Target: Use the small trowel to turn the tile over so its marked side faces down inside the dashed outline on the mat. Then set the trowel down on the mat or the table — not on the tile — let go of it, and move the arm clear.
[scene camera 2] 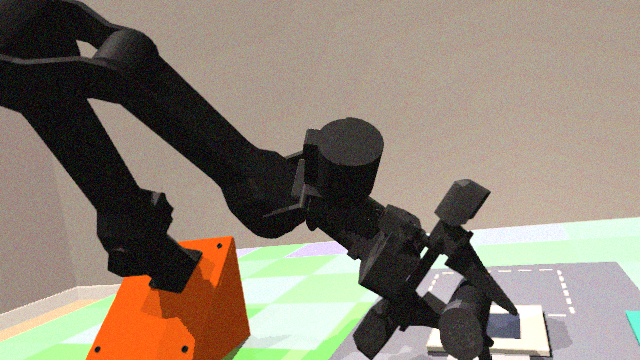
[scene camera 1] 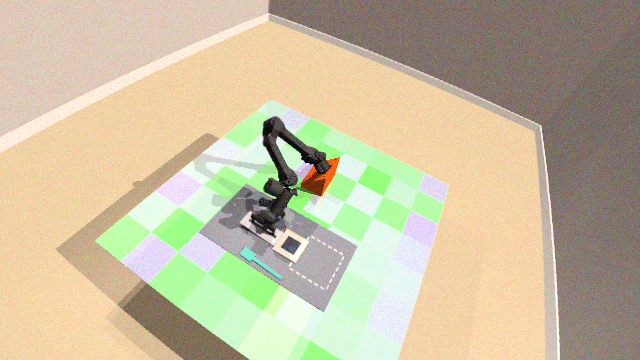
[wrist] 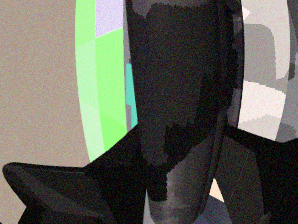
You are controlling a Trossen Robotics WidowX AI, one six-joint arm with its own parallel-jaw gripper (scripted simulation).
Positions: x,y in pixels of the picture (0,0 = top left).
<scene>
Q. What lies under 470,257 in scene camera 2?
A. My gripper.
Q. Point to a grey mat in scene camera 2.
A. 596,289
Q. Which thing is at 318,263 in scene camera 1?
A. A grey mat.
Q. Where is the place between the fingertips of my gripper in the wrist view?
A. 172,125
</scene>
